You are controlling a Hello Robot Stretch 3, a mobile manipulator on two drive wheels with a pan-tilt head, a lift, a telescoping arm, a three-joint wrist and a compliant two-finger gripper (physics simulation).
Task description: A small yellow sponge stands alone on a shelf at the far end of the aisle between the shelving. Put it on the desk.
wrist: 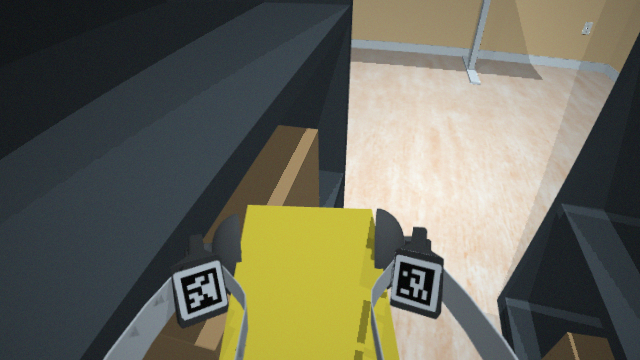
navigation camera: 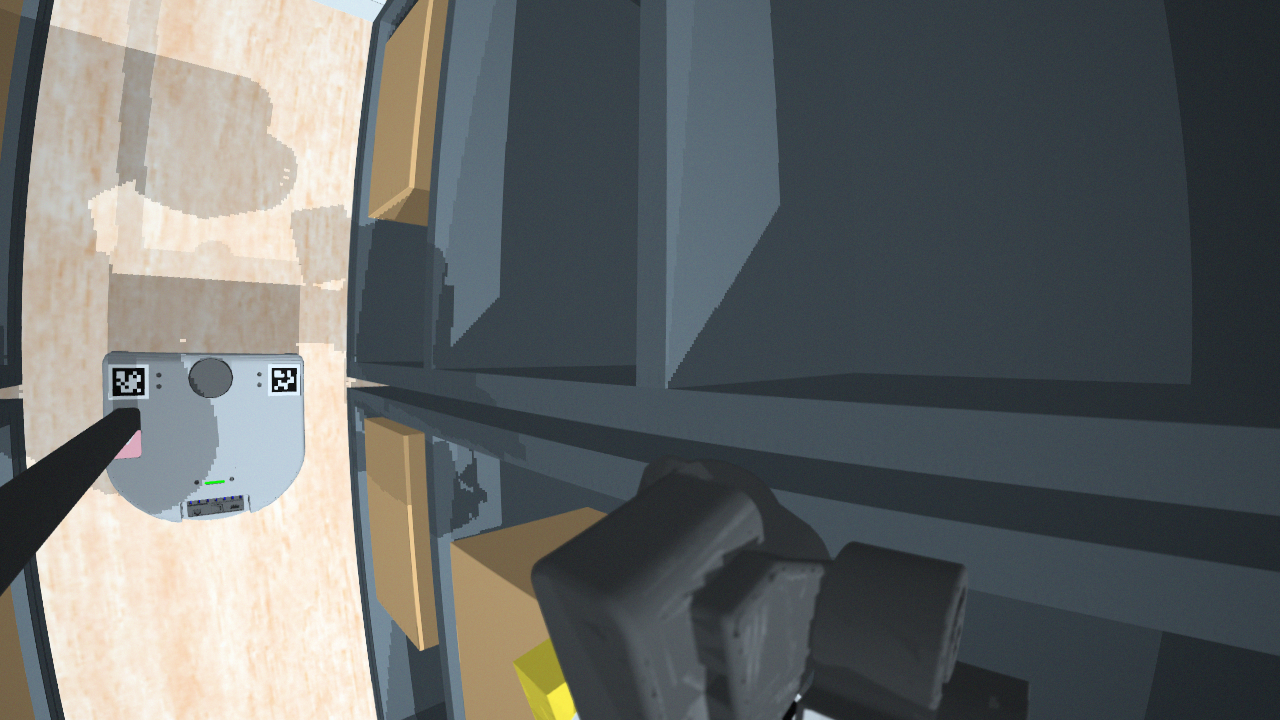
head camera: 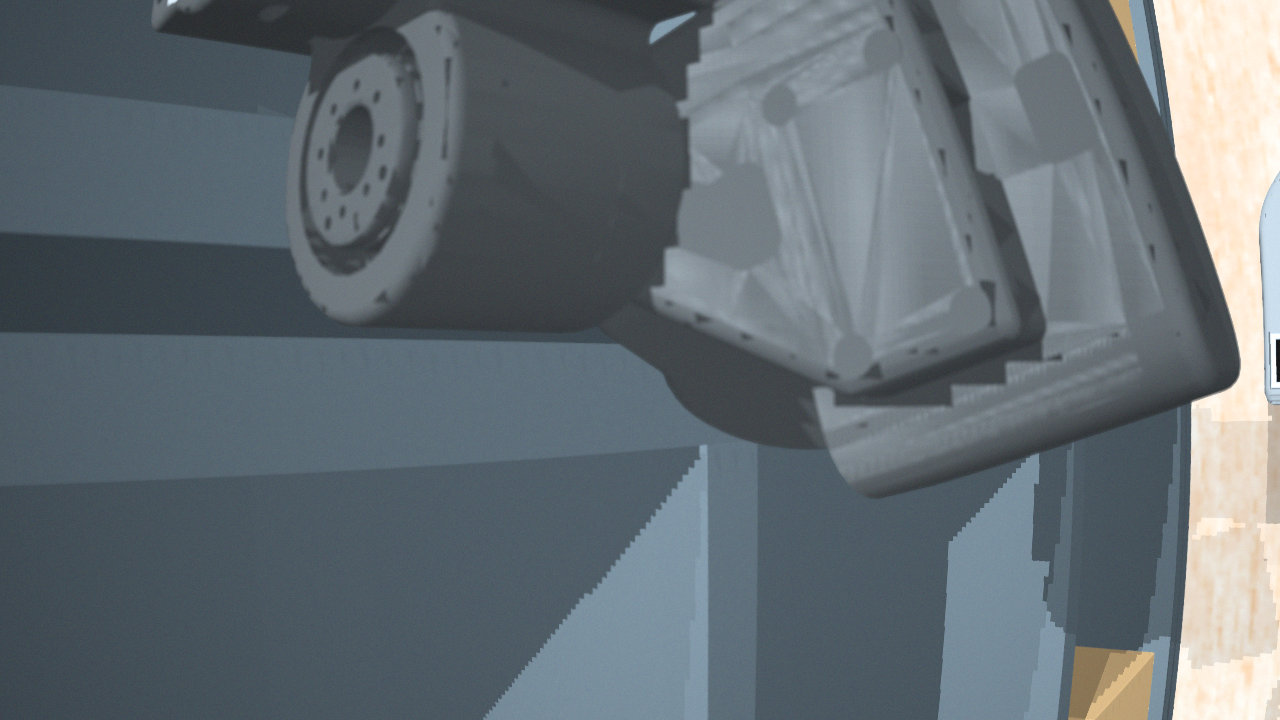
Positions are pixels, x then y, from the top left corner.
Labels:
My gripper [wrist: 309, 239]: 0.18 m from the lens. A yellow sponge [wrist: 307, 272] is 0.14 m from the lens.

